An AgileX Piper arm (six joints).
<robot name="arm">
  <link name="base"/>
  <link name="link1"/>
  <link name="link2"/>
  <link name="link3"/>
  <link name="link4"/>
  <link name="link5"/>
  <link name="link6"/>
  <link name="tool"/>
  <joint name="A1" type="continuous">
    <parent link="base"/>
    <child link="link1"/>
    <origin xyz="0 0 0.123"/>
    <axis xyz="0 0 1"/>
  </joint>
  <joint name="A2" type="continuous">
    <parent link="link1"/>
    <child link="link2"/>
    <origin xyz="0 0 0"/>
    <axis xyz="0 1 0"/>
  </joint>
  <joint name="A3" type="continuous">
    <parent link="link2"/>
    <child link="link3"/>
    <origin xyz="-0.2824 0 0.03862"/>
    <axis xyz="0 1 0"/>
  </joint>
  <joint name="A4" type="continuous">
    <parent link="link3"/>
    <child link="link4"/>
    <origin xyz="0.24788 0 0.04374"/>
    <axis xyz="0.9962 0 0.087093"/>
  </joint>
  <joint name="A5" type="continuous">
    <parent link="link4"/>
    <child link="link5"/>
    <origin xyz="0 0 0"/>
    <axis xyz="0 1 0"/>
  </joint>
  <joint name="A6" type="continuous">
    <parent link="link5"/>
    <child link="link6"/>
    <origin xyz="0.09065 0 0.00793"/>
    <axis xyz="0.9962 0 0.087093"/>
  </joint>
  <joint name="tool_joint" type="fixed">
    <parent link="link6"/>
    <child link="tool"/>
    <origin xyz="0 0 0" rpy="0 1.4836 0"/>
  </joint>
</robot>
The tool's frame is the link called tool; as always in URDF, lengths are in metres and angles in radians. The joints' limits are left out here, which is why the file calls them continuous.
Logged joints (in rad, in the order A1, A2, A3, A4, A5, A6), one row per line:
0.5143, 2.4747, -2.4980, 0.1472, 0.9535, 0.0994
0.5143, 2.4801, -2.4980, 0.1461, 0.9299, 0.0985
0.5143, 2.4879, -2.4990, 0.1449, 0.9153, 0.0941
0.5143, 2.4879, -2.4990, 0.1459, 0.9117, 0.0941
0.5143, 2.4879, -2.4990, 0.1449, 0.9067, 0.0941
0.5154, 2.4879, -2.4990, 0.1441, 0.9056, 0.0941
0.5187, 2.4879, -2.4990, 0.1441, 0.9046, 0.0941
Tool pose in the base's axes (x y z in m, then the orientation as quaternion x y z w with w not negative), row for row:
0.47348, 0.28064, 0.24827, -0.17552, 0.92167, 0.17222, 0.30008
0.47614, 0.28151, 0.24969, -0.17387, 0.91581, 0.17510, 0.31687
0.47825, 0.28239, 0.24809, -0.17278, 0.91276, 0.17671, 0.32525
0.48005, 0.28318, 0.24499, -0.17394, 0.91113, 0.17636, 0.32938
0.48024, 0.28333, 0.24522, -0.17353, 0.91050, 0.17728, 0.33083
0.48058, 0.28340, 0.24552, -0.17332, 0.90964, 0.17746, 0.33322
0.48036, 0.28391, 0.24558, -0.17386, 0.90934, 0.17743, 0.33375
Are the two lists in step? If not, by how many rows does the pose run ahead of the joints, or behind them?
The pose runs 1 row behind the joints: the pose in row i belongs to the joints in row i - 1.
